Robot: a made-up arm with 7 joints.
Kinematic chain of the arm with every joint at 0, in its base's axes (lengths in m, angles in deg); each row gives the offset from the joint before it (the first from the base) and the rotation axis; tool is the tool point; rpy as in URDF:
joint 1: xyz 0 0 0.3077 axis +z
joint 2: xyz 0 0 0 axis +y
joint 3: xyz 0 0 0.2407 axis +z
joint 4: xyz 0.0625 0 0 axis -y
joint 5: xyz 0.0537 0 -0.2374 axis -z
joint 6: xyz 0 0 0 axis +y
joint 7: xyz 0.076 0 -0.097 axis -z
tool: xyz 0 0 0 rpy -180 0 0
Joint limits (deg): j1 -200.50..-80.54 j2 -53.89..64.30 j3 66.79..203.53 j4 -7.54..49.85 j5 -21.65..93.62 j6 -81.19..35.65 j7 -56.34..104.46
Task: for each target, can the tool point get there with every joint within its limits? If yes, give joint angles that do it. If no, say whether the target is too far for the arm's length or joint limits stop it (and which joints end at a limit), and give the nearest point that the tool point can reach.
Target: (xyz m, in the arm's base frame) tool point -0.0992 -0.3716 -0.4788
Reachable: no: too far | nearest point 0.0876 -0.2080 0.0717 | short by 0.604 m
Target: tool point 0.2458 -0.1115 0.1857
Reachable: yes | joints -164.25 -32.53 148.77 14.93 12.50 -29.36 25.73
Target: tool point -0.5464 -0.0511 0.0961
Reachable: no: joint limits stop it (at a limit: joint 1, joint 2, joint 3, joint 4) | nearest point -0.3436 -0.1389 0.2086 | short by 0.248 m
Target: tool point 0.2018 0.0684 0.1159
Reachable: yes | joints -150.96 -34.29 178.01 17.74 22.02 0.20 43.52
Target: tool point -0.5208 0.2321 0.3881
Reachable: no: joint limits stop it (at a limit: joint 1, joint 3, joint 5) | nearest point -0.2469 0.3230 0.3995 | short by 0.289 m
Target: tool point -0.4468 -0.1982 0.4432
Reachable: no: joint limits stop it (at a limit: joint 1, joint 3, joint 4) | nearest point -0.3533 -0.1921 0.4100 | short by 0.099 m
